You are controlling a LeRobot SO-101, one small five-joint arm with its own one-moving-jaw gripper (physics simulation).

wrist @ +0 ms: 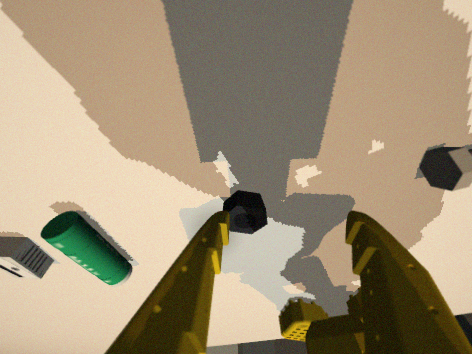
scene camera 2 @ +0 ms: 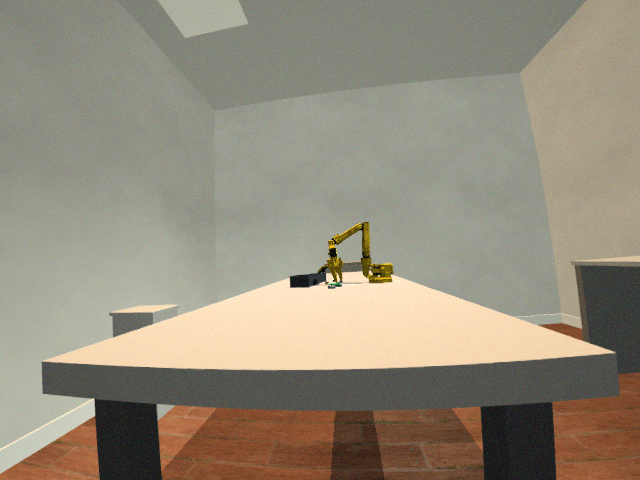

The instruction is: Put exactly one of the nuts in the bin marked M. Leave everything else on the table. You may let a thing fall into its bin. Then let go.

A green battery (wrist: pixel 69 232) is 10 cm from the lens.
